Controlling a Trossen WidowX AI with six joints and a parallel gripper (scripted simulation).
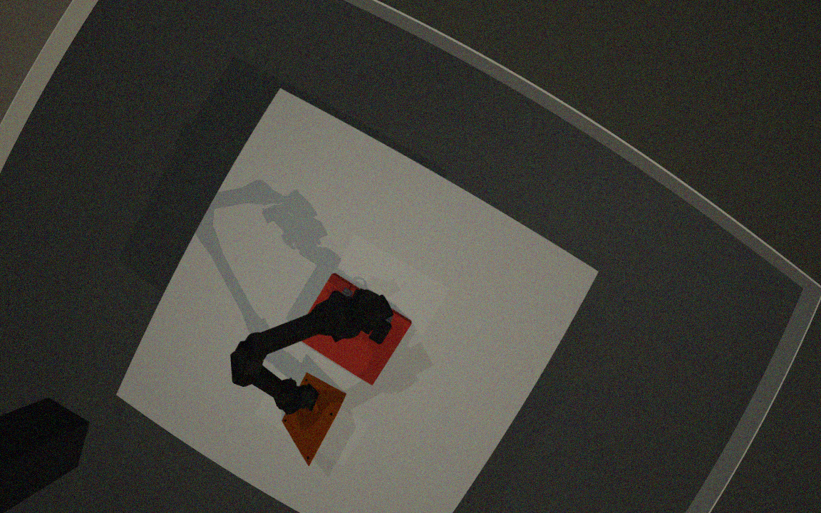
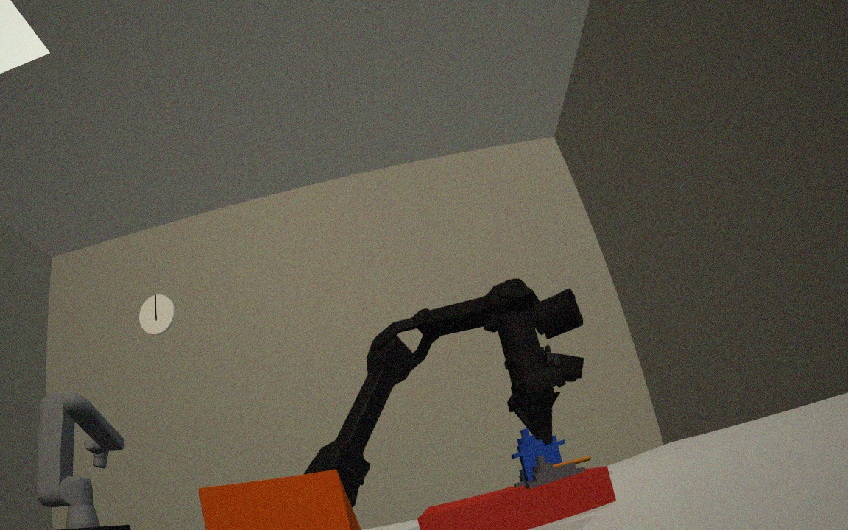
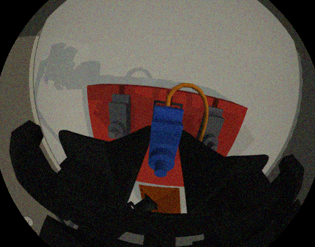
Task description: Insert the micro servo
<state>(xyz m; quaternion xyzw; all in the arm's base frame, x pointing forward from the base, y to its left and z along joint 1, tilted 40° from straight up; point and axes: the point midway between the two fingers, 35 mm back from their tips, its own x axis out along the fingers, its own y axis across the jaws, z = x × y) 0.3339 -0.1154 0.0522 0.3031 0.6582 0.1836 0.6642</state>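
The red deck lies 12 cm behind my gripper tip, 2 cm to the left of it and 8 cm below it.
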